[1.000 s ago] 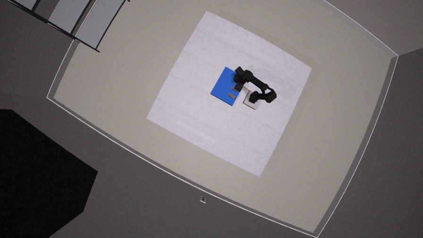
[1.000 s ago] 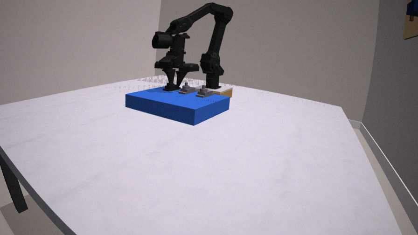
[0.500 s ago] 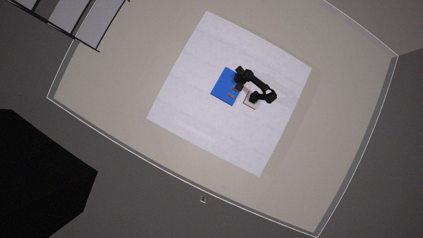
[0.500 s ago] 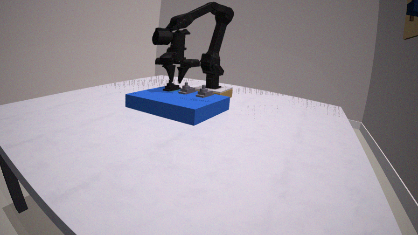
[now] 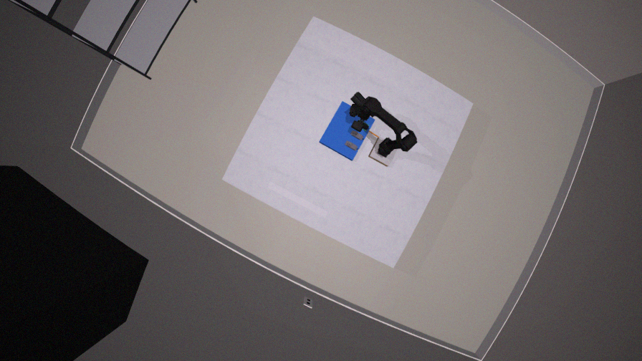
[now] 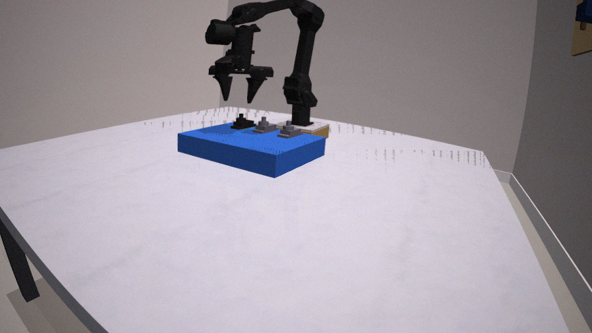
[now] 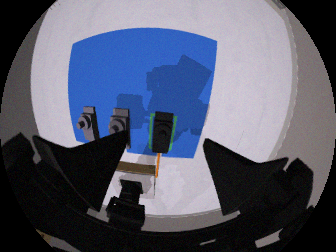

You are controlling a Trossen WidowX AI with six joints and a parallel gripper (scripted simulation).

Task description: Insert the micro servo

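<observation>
Right now my gripper tip is 8 cm short of the blue deck, 8 cm to the right of it and 10 cm above it.
</observation>
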